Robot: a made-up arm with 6 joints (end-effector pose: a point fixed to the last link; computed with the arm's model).
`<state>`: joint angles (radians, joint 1 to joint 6).
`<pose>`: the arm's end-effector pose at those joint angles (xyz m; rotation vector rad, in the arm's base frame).
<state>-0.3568 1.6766 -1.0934 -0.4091 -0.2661 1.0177</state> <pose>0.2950 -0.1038 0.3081 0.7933 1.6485 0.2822</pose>
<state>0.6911 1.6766 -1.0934 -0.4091 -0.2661 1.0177</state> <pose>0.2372 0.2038 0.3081 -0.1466 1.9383 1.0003</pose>
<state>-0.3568 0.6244 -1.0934 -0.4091 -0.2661 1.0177</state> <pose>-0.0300 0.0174 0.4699 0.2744 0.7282 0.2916</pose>
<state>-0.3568 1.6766 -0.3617 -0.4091 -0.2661 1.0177</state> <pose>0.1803 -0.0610 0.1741 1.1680 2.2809 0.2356</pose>
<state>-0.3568 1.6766 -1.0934 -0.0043 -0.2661 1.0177</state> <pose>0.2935 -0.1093 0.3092 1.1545 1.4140 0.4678</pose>
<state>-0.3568 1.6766 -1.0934 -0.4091 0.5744 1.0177</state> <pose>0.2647 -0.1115 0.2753 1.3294 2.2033 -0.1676</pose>
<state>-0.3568 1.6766 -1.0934 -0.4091 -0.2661 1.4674</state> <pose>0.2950 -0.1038 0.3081 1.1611 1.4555 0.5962</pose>
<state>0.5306 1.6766 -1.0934 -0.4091 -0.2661 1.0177</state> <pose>0.2667 0.1632 0.3081 0.0092 1.9172 0.8940</pose>
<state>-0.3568 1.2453 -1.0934 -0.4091 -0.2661 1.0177</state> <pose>0.1829 -0.0620 0.4189 0.5780 1.2725 0.2932</pose>
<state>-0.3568 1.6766 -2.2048 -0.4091 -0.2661 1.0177</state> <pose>0.2498 -0.0869 0.5714 0.2458 0.6761 0.2905</pose>
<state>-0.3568 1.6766 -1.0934 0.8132 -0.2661 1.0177</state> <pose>0.2878 -0.1186 0.3052 1.7922 0.7912 0.8075</pose>
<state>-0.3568 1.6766 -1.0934 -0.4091 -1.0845 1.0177</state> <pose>0.2911 -0.0877 0.3491 0.2899 1.0359 0.5993</pose>
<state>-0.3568 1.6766 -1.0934 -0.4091 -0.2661 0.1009</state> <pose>0.2950 -0.1038 0.3081 -0.0182 1.8355 -0.3647</pose>
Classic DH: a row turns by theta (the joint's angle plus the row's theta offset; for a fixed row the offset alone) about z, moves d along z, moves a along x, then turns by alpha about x. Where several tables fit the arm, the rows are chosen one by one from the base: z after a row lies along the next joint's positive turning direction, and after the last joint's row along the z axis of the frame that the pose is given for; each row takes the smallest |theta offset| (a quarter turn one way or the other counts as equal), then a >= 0, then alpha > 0; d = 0 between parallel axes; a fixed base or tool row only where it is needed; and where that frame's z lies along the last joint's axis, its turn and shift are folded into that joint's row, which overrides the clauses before.
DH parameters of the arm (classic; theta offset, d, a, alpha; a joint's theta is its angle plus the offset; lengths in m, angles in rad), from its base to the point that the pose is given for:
joint 1: 0 0.0904 0 -1.5708
joint 2: 0.1358 0 -0.3198 0
joint 3: 1.3478 0 -0.0174 1.5708
joint 4: 0 0.1983 0 -1.5708
joint 5: 0 0 0 1.5708
joint 6: 0 0.0555 0 0

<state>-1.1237 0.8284 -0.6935 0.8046 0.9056 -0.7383</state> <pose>0.0497 -0.0309 0.3292 0.7429 2.0523 -0.0129</pose>
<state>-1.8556 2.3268 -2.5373 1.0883 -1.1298 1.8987</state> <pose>-0.1689 -0.4186 0.3952 -0.1837 -1.0088 0.4324</pose>
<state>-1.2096 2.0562 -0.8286 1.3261 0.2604 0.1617</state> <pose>0.1204 -0.2794 0.1273 2.6980 0.6880 0.4194</pose>
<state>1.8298 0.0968 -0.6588 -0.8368 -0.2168 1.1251</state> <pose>0.0236 -0.1235 0.3370 -0.7877 0.5523 2.0596</pose>
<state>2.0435 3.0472 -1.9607 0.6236 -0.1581 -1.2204</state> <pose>-0.2126 0.4270 -0.1225 -2.4214 0.6558 0.5173</pose>
